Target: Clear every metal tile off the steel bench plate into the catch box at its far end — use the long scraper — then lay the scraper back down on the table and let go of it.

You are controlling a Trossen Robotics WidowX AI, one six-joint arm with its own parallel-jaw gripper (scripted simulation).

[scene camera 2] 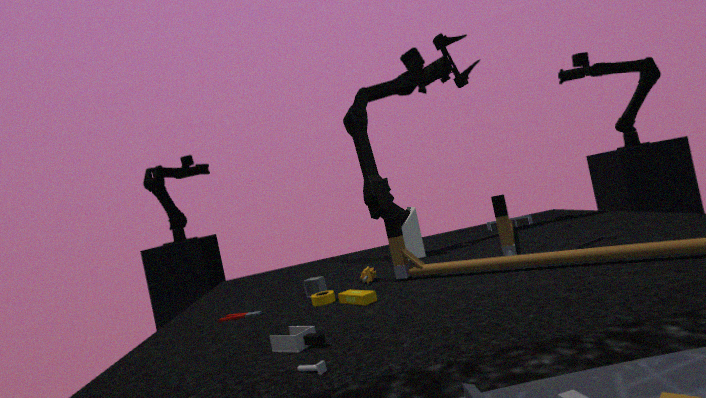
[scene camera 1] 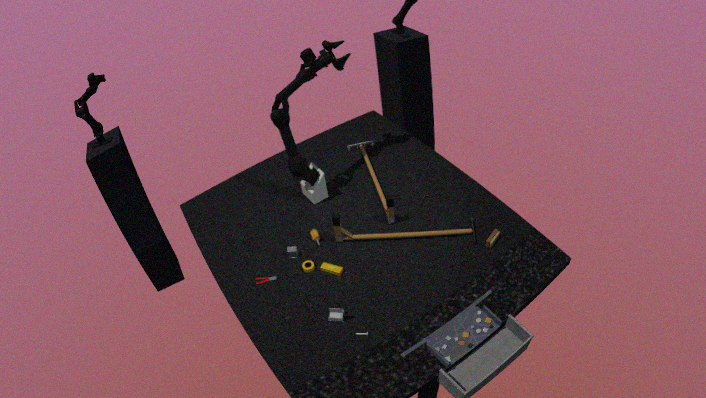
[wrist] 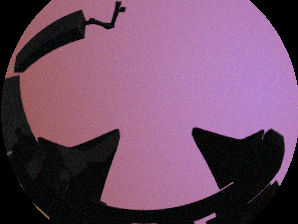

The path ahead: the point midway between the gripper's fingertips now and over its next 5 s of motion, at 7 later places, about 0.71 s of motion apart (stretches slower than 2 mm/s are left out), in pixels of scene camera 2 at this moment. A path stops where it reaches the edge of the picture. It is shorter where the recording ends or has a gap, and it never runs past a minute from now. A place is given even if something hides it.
My gripper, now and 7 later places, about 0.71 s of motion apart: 473, 47; 478, 39; 472, 48; 452, 76; 443, 88; 461, 63; 475, 43; 476, 42
